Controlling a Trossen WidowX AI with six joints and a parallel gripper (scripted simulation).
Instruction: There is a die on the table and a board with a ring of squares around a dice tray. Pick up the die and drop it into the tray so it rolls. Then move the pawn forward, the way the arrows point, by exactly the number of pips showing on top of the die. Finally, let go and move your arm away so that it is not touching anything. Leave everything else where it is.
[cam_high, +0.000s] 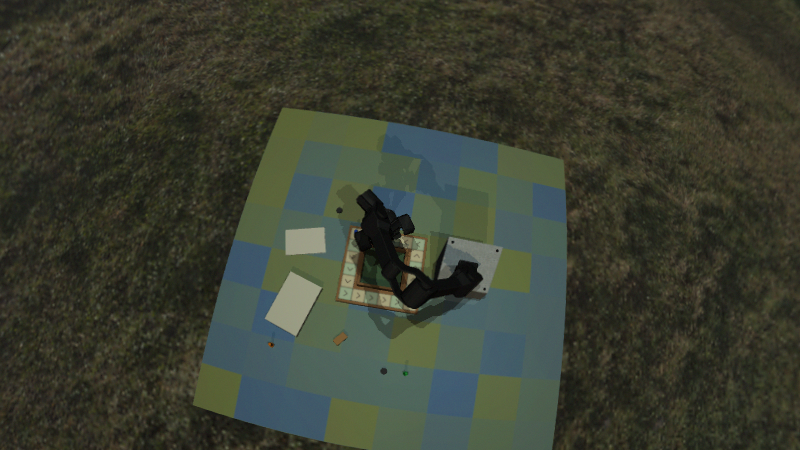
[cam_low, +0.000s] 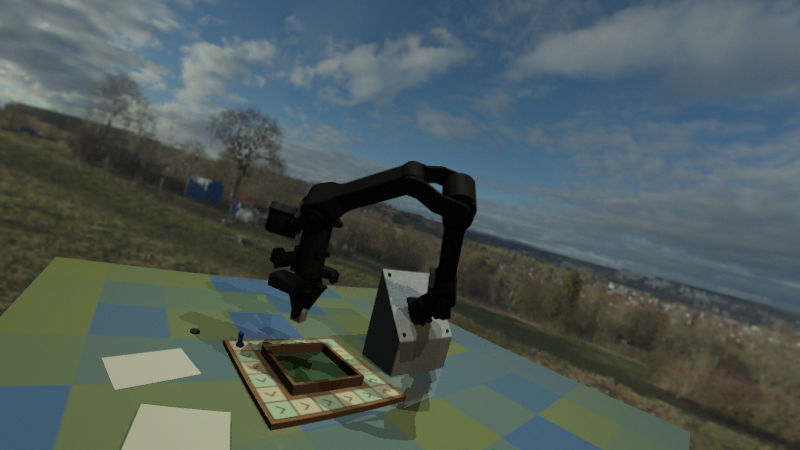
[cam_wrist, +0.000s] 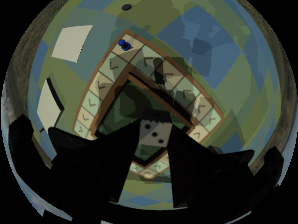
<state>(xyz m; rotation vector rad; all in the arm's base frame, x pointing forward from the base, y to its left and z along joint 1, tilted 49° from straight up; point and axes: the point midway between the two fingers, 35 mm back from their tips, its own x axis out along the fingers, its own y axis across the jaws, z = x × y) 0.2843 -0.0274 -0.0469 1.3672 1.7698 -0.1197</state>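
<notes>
Now: gripper tip 11 cm short of the blue pawn, 4 cm to the left of it and 8 cm above it. The rest, counted from my gripper tip: white die: right at my gripper tip; green pawn: 16 cm behind, 42 cm to the left, 9 cm below; tan block: 8 cm ahead, 34 cm to the left, 10 cm below.
</notes>
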